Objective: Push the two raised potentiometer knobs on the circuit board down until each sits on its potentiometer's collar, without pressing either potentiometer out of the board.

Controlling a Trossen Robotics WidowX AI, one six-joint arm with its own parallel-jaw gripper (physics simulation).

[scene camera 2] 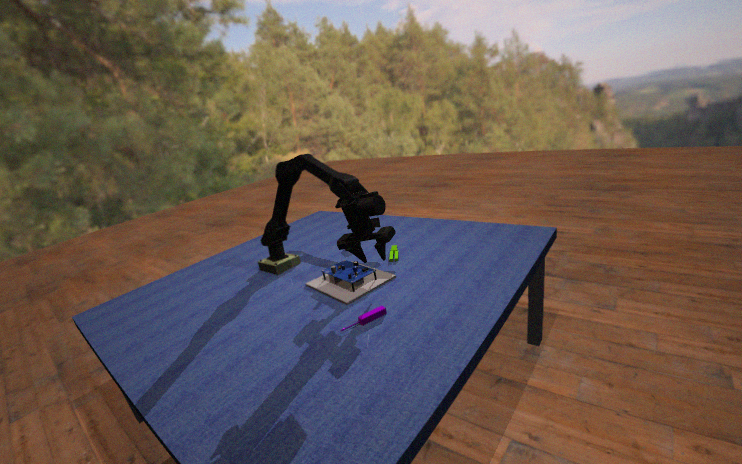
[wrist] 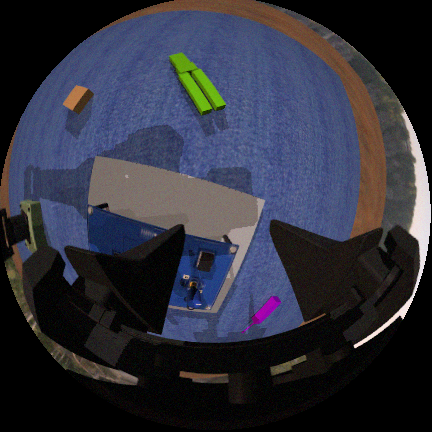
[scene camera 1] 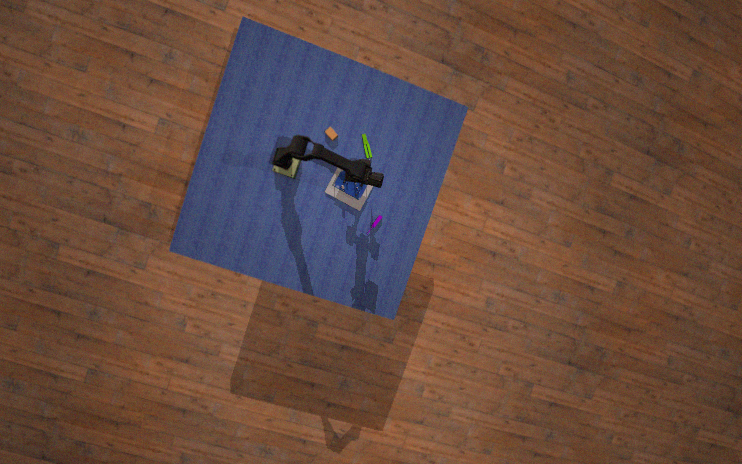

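Where they show: gripper, fingertip midpoint: (scene camera 2: 375, 261) (wrist: 227, 227); arm's base, link origin: (scene camera 2: 277, 257) (scene camera 1: 284, 162).
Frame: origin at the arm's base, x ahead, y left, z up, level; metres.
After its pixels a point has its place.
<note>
The blue circuit board (scene camera 1: 358, 193) {x 0.415, y 0.053, z 0.006 m} (scene camera 2: 341, 267) {x 0.321, y 0.073, z 0.008 m} (wrist: 102, 232) {x 0.300, y 0.097, z 0.006 m} stands on thin posts over a light grey base plate (scene camera 1: 344, 200) {x 0.366, y -0.016, z -0.026 m} (scene camera 2: 345, 298) {x 0.445, y -0.012, z -0.026 m} (wrist: 135, 185) {x 0.317, y 0.147, z -0.026 m}. Small dark upright parts stand on it in scene camera 2, one near the middle (scene camera 2: 355, 264) {x 0.373, y 0.093, z 0.023 m} and one toward the left (scene camera 2: 333, 268) {x 0.336, y 0.034, z 0.024 m}; which are the raised knobs is too small to tell. My gripper (scene camera 2: 374, 259) {x 0.412, y 0.143, z 0.023 m} (wrist: 227, 227) {x 0.412, y 0.143, z 0.023 m} is open and empty, tips down, above the board's far right side. In the wrist view the left finger hides the board's middle; a dark upright part (wrist: 193, 289) {x 0.403, y 0.074, z 0.020 m} shows right of that finger.
Green two-legged tool (scene camera 1: 367, 146) {x 0.330, y 0.303, z -0.024 m} (scene camera 2: 393, 253) {x 0.329, y 0.297, z -0.026 m} (wrist: 182, 63) {x 0.305, y 0.322, z -0.021 m} lies beyond the plate. Purple screwdriver (scene camera 1: 376, 222) {x 0.580, y -0.034, z -0.016 m} (scene camera 2: 372, 315) {x 0.588, y -0.032, z -0.019 m} (wrist: 266, 310) {x 0.573, y -0.017, z -0.017 m} lies on the near side. Orange block (scene camera 1: 331, 133) {x 0.132, y 0.260, z -0.013 m} (wrist: 76, 99) {x 0.150, y 0.252, z -0.014 m} lies near the arm. The arm's base sits on a yellow-green block (scene camera 1: 290, 170) {x 0.046, y -0.022, z 0.003 m} (scene camera 2: 279, 264) {x 0.074, y -0.030, z 0.001 m} (wrist: 34, 225) {x 0.064, y 0.020, z -0.008 m}.
</note>
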